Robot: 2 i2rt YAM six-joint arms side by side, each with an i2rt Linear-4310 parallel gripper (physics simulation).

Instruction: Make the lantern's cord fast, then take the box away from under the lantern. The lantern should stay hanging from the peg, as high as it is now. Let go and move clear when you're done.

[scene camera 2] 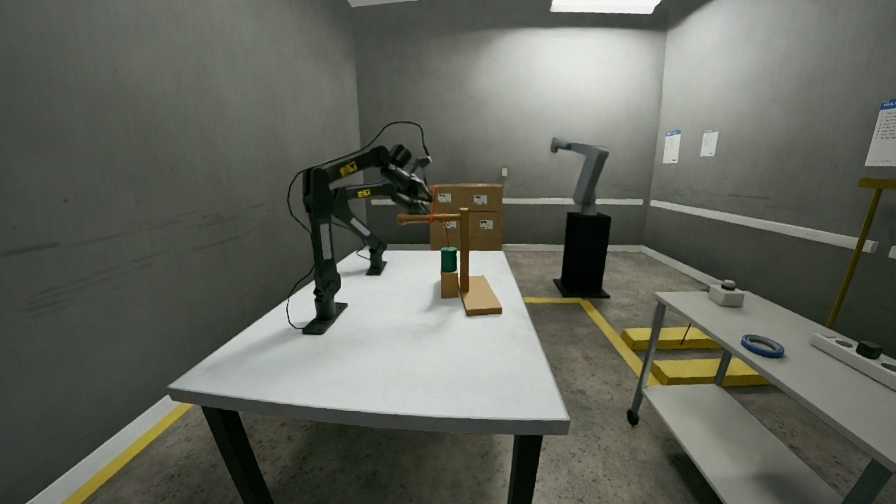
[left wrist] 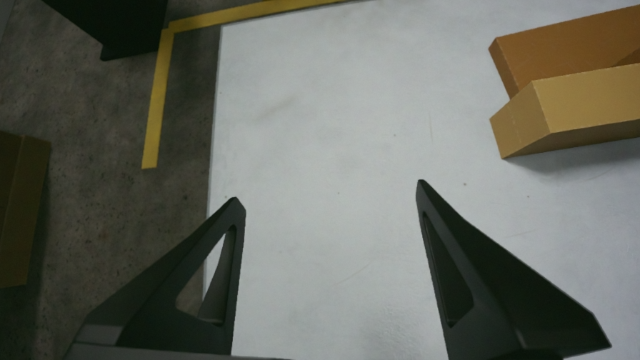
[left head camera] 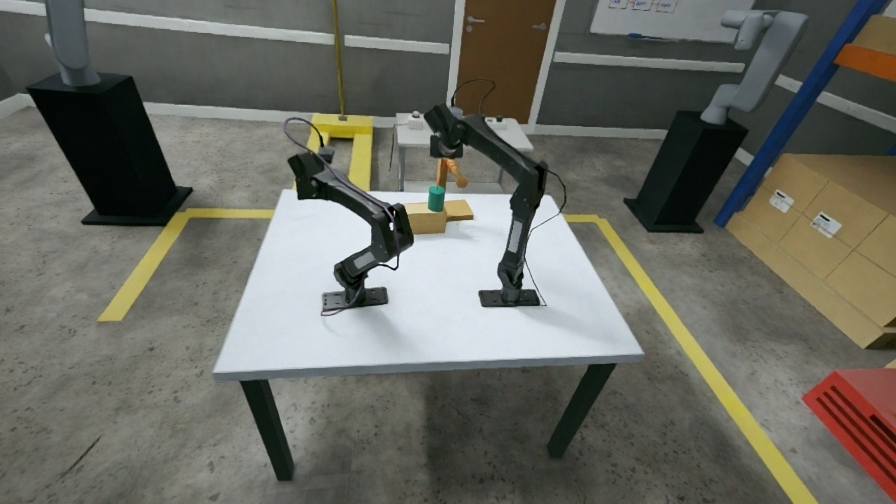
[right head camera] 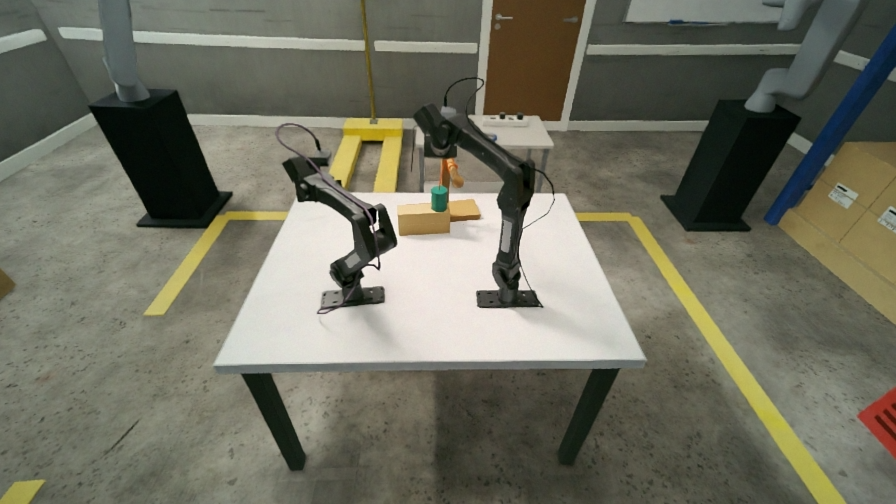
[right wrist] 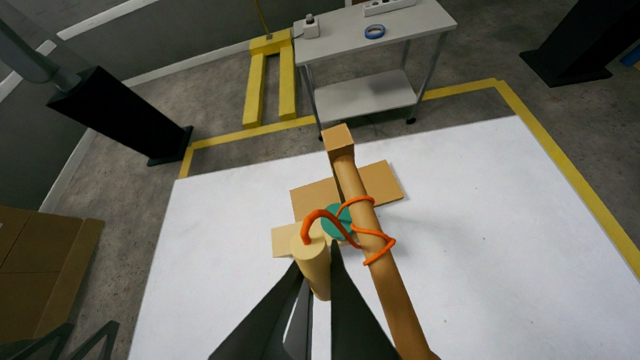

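The green lantern [left head camera: 436, 198] [right head camera: 439, 198] [scene camera 2: 448, 258] [right wrist: 328, 231] is upright on the tan box [left head camera: 426, 221] [right head camera: 423, 220] [scene camera 2: 449, 285] [left wrist: 590, 102] [right wrist: 282, 240]. The orange cord [right wrist: 320, 212] runs up from it and winds around the wooden peg [scene camera 2: 407, 219] [right wrist: 352, 180]. My right gripper [right wrist: 322, 246] is shut on the pale wooden toggle [right wrist: 308, 250] at the cord's end, beside the peg, left of it in the right wrist view. My left gripper [left wrist: 323, 195] [right wrist: 92, 322] is open and empty, above the table left of the box. How the windings cross is hard to tell.
The peg sticks out from an upright post [scene camera 2: 464, 250] on a flat wooden base [scene camera 2: 482, 300] [left wrist: 565, 55] [right wrist: 382, 182], behind the box. Both arms stand on the white table [left head camera: 401, 338]. A white cart [scene camera 2: 701, 313] [right wrist: 425, 25] stands beyond the table's back edge.
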